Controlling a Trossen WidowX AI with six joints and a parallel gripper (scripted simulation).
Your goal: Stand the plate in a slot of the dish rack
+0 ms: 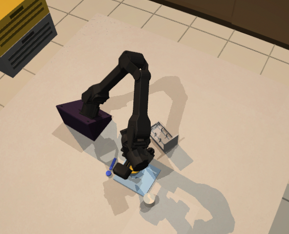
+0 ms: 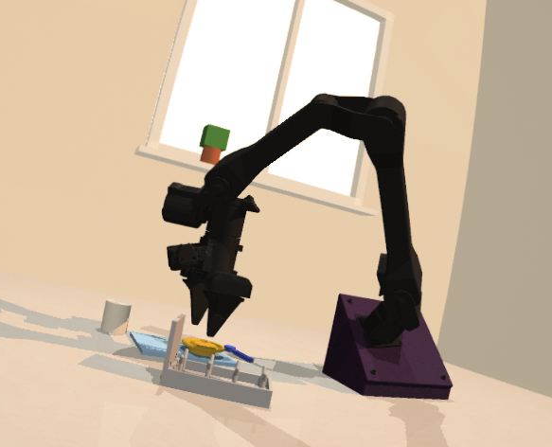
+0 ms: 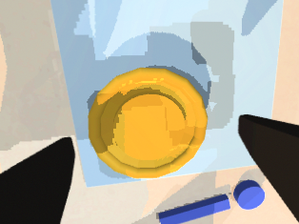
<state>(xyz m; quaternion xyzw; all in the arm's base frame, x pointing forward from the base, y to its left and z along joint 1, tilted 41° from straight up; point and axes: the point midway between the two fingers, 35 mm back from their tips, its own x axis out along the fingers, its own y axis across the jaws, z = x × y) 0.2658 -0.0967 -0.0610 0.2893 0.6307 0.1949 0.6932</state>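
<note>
Now: the yellow plate 3 cm below my gripper tip and 1 cm behind it. Also, from my gripper tip: blue spoon 9 cm behind, 4 cm to the right, 4 cm below; cream cup 11 cm ahead, 10 cm to the right, 2 cm below; light blue mat 4 cm below, 2 cm to the right, 2 cm ahead.
</note>
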